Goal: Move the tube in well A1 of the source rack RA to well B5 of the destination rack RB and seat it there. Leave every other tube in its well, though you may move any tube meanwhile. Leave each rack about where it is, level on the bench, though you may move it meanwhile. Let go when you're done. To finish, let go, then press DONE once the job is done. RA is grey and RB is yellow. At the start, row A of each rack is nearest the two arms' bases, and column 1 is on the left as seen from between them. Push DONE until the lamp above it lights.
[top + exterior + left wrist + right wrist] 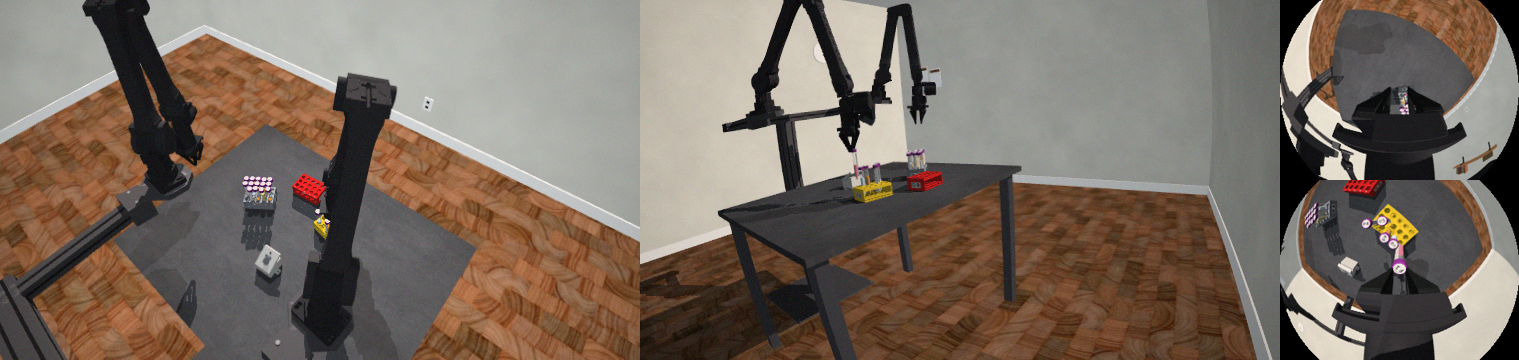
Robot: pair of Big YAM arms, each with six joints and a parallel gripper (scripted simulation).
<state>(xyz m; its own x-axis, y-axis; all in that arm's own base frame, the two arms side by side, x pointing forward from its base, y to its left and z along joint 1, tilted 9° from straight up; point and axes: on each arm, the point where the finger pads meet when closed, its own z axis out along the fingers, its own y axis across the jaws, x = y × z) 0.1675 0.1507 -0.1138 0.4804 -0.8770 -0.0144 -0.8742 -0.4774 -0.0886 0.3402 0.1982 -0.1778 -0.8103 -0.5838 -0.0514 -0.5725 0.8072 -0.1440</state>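
The yellow rack is 17 cm below my right hand, 5 cm to the left of it and 4 cm ahead of it. From my right hand the other things lie so: red rack (25 cm to the left, 17 cm below, 13 cm ahead).
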